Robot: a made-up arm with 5 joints.
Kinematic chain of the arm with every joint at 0, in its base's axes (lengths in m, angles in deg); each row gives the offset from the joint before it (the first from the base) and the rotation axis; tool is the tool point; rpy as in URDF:
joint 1: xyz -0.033 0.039 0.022 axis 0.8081 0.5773 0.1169
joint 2: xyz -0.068 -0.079 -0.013 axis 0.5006 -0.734 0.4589
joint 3: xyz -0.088 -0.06 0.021 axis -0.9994 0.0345 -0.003
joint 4: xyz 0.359 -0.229 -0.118 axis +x
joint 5: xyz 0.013 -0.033 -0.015 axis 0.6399 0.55 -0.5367
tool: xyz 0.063 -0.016 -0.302 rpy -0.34 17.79 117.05
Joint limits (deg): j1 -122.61..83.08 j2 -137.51..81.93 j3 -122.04..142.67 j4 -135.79..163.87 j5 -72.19..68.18
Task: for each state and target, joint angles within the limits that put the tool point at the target. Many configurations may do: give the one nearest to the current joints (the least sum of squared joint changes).
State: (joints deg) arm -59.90 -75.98 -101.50 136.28 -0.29
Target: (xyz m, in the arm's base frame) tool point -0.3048 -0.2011 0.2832
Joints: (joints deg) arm -73.93 -92.89 -107.98 145.92 21.38
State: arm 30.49 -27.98 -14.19 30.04 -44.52
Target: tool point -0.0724 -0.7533 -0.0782
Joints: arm -6.24 -58.24 11.22 6.73 -48.14
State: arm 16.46 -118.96 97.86 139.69 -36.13
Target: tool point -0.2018 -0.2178 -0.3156
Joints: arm 42.77 -112.50 99.65 149.78 -6.16
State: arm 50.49 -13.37 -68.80 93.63 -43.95
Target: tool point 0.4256 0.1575 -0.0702
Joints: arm 29.29 6.90 -82.36 101.29 -66.76
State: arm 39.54 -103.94 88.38 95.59 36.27
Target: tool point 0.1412 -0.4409 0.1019
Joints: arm 13.25 -103.34 126.90 46.59 23.37
